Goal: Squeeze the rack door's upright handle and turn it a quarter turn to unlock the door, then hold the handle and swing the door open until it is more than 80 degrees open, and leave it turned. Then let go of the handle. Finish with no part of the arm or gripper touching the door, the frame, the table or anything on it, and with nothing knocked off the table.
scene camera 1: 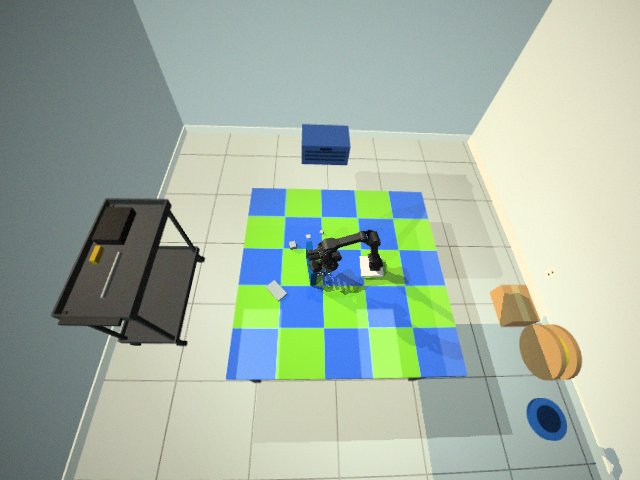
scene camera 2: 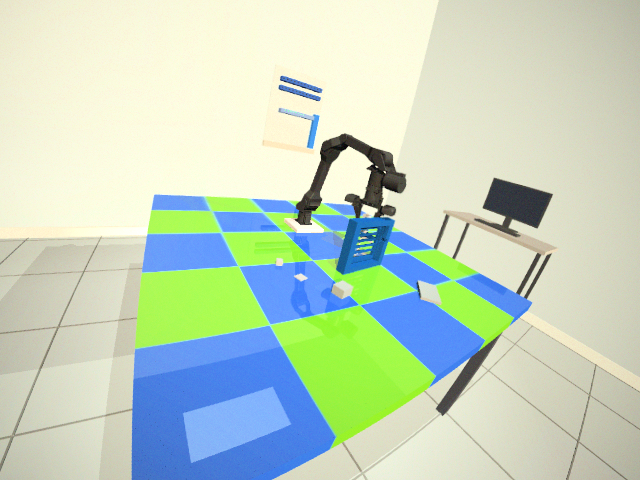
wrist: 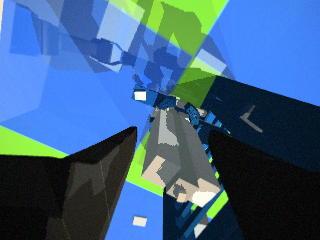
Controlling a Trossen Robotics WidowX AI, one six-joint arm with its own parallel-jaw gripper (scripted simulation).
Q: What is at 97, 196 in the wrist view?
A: My gripper.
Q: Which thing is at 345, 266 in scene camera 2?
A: A blue rack.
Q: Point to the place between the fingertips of my gripper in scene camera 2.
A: At 364, 226
